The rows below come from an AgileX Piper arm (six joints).
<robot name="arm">
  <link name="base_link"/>
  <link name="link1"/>
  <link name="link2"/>
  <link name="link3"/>
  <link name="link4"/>
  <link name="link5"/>
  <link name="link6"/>
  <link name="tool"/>
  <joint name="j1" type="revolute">
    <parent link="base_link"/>
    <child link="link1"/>
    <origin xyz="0 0 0.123" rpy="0 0 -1.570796"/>
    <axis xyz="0 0 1"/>
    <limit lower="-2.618" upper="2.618"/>
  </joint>
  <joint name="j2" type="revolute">
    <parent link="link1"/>
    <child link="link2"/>
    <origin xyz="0 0 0" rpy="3.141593 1.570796 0"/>
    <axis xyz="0 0 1"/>
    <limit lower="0" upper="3.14"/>
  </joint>
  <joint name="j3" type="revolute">
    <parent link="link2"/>
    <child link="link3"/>
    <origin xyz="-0.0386 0.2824 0" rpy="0 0 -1.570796"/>
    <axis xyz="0 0 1"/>
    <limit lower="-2.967" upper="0"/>
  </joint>
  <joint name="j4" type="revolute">
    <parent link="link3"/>
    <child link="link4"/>
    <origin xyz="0.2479 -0.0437 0" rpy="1.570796 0 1.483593"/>
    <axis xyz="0 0 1"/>
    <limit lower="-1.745" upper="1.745"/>
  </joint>
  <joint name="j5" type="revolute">
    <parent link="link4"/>
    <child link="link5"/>
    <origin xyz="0 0 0" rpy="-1.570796 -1.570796 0"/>
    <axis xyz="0 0 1"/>
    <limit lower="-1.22" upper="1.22"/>
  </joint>
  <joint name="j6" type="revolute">
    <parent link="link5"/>
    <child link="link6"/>
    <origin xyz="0.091 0 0" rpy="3.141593 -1.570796 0"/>
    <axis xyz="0 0 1"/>
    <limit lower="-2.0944" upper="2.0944"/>
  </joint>
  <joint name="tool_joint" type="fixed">
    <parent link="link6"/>
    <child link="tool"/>
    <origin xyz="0 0 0" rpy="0 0 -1.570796"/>
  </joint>
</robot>
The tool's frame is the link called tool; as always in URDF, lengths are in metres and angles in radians.
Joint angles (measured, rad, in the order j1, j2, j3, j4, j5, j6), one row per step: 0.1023, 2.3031, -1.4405, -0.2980, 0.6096, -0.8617; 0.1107, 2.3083, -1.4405, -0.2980, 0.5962, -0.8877; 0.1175, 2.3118, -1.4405, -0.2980, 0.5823, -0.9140; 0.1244, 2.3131, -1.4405, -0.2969, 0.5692, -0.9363; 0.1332, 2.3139, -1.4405, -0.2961, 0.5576, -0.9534; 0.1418, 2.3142, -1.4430, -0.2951, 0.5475, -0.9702; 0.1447, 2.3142, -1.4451, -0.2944, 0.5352, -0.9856; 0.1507, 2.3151, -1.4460, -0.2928, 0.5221, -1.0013; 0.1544, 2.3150, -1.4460, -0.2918, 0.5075, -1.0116; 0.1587, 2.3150, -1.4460, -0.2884, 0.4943, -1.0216; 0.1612, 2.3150, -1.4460, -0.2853, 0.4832, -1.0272; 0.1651, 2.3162, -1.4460, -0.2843, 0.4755, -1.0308; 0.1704, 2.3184, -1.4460, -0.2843, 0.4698, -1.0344; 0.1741, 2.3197, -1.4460, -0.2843, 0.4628, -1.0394; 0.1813, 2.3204, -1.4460, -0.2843, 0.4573, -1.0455; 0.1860, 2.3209, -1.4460, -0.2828, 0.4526, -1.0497
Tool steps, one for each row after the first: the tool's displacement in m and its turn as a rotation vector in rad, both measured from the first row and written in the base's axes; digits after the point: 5 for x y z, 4 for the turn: 0.00054, 0.00399, -0.00204, -0.0022, -0.0035, 0.0363; 0.00124, 0.00734, -0.00333, -0.0044, -0.0093, 0.0713; 0.00196, 0.01078, -0.00369, -0.0052, -0.0172, 0.1015; 0.00249, 0.01500, -0.00384, -0.0054, -0.0249, 0.1286; 0.00351, 0.01919, -0.00326, -0.0058, -0.0344, 0.1546; 0.00488, 0.02098, -0.00256, -0.0057, -0.0461, 0.1742; 0.00577, 0.02414, -0.00250, -0.0050, -0.0564, 0.1966; 0.00674, 0.02632, -0.00214, -0.0031, -0.0690, 0.2123; 0.00751, 0.02880, -0.00186, 0.0000, -0.0803, 0.2261; 0.00820, 0.03042, -0.00161, 0.0035, -0.0901, 0.2338; 0.00849, 0.03243, -0.00196, 0.0052, -0.0957, 0.2418; 0.00847, 0.03493, -0.00278, 0.0058, -0.0985, 0.2516; 0.00870, 0.03680, -0.00318, 0.0062, -0.1033, 0.2614; 0.00860, 0.04015, -0.00334, 0.0062, -0.1072, 0.2754; 0.00858, 0.04244, -0.00345, 0.0074, -0.1107, 0.2838
